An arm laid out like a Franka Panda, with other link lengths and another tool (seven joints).
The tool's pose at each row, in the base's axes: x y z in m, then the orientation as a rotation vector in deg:
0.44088, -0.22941, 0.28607, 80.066, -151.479, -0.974
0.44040, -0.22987, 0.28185, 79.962, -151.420, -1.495
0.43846, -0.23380, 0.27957, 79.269, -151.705, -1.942
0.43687, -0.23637, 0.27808, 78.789, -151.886, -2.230
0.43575, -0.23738, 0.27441, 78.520, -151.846, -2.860
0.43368, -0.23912, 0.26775, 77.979, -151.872, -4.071
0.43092, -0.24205, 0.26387, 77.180, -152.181, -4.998
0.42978, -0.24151, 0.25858, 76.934, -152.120, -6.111
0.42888, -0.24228, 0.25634, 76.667, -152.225, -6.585
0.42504, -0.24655, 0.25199, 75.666, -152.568, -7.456
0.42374, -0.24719, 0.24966, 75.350, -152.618, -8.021
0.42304, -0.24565, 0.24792, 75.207, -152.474, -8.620
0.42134, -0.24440, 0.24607, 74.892, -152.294, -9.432
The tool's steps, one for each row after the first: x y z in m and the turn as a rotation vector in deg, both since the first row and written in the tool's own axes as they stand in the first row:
0.00010, -0.00021, 0.00427, -0.355, -0.078, 0.017
0.00412, -0.00102, 0.00703, -0.681, -0.179, 0.491
0.00693, -0.00129, 0.00887, -0.900, -0.231, 0.816
0.00791, -0.00124, 0.01272, -1.352, -0.301, 0.932
0.00963, -0.00106, 0.01969, -2.183, -0.515, 1.200
0.01308, -0.00076, 0.02409, -2.798, -0.769, 1.721
0.01259, 0.00006, 0.02944, -3.527, -1.007, 1.793
0.01344, 0.00018, 0.03183, -3.824, -1.154, 1.960
0.01852, 0.00057, 0.03692, -4.437, -1.360, 2.616
0.01947, 0.00108, 0.03944, -4.819, -1.483, 2.791
0.01837, 0.00239, 0.04116, -5.257, -1.529, 2.804
0.01805, 0.00434, 0.04315, -5.876, -1.563, 2.898

